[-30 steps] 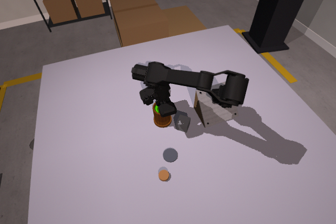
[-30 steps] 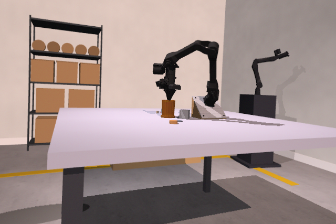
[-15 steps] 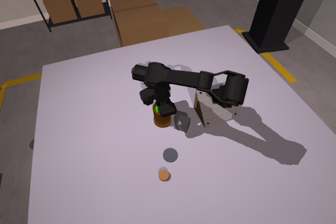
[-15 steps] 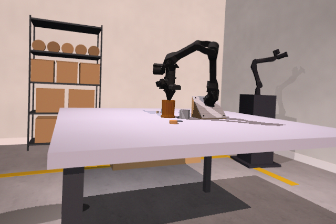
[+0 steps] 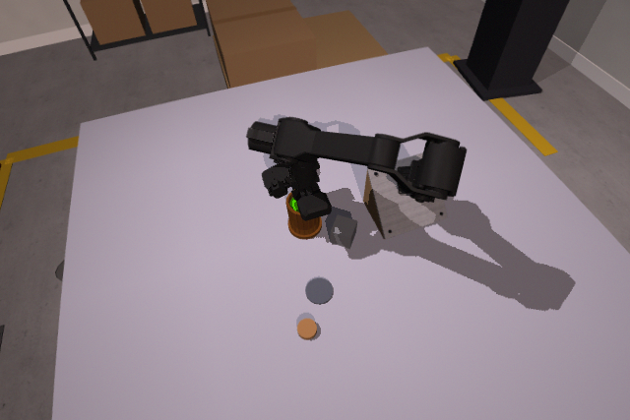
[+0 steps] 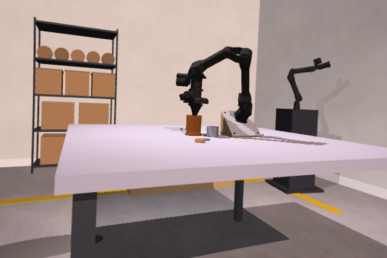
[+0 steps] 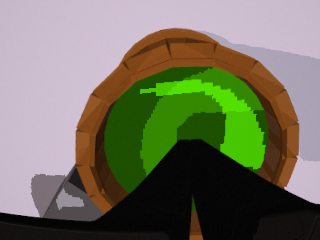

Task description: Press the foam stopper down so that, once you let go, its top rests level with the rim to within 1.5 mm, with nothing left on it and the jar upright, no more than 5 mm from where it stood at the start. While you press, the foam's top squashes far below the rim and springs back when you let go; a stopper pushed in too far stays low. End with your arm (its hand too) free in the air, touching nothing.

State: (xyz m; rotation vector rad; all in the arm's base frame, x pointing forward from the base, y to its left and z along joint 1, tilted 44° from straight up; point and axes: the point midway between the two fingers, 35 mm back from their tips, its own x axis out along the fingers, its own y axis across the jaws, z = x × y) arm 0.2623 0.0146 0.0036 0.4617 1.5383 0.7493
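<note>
My hand is 40 mm above the bright green foam stopper. Round my hand: orange disc 260 mm to the left, 120 mm below, 40 mm ahead; grey cube 100 mm below, 80 mm behind, 50 mm to the left; dark grey disc 180 mm to the left, 120 mm below.
</note>
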